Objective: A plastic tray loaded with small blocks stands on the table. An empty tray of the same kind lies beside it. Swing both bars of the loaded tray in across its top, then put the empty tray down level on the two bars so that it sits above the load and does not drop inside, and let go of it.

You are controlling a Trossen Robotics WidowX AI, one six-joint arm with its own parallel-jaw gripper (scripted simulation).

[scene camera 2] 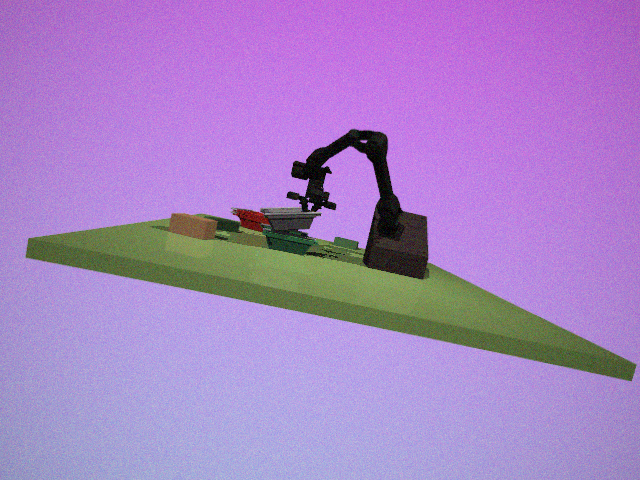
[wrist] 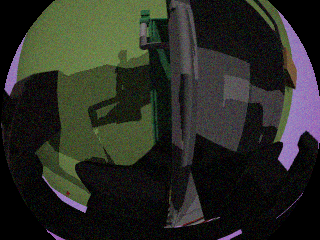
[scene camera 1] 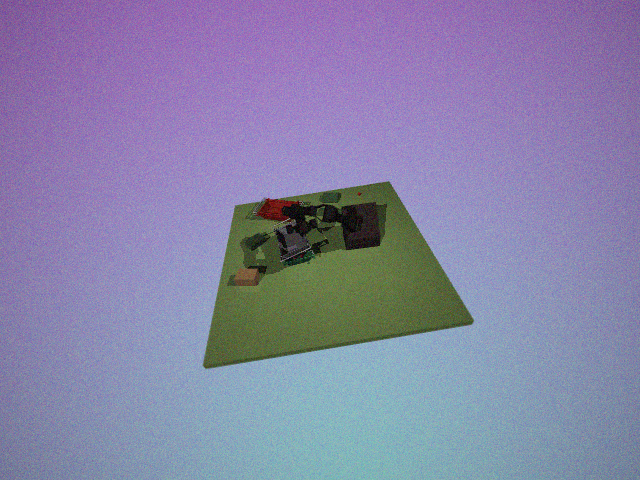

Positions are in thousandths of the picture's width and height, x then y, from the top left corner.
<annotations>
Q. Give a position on a tan block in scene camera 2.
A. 310,474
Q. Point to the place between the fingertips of my gripper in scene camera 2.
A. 479,464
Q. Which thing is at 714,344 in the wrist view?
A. A grey tray.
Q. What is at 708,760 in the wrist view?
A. My gripper.
</annotations>
